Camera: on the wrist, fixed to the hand. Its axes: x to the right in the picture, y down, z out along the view.
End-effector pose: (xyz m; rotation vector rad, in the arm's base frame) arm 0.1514 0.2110 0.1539 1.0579 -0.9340 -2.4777
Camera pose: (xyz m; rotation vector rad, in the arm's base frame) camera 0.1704 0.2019 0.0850 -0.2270 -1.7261 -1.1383
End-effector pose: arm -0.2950 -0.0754 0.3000 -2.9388 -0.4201 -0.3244
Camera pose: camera -0.2899 -0.0412 0.3632 -1.9558 1.3165 0.5291
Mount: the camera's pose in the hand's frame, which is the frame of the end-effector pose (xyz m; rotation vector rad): 0.0284 -0.0387 -0.0537 0.5911 -0.4352 1.4843
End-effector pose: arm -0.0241 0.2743 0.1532 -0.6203 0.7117 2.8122
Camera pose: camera -0.0205 0.2837 0.0819 -0.5474 -1.3040 -1.6566
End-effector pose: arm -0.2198 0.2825 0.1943 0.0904 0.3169 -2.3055
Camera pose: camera -0.2692 0.3015 0.1455 0.0719 -0.5301 -0.8202
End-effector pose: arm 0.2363 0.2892 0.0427 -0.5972 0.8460 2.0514
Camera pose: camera 0.2586 0.2808 -0.0253 -0.9474 -1.5039 -2.2584
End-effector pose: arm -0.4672 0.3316 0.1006 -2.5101 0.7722 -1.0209
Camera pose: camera -0.4747 0.3410 0.1716 -1.0149 1.4623 -0.0832
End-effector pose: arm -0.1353 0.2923 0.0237 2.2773 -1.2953 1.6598
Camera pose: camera -0.1498 0.3263 0.0855 -0.7602 1.4532 -0.7904
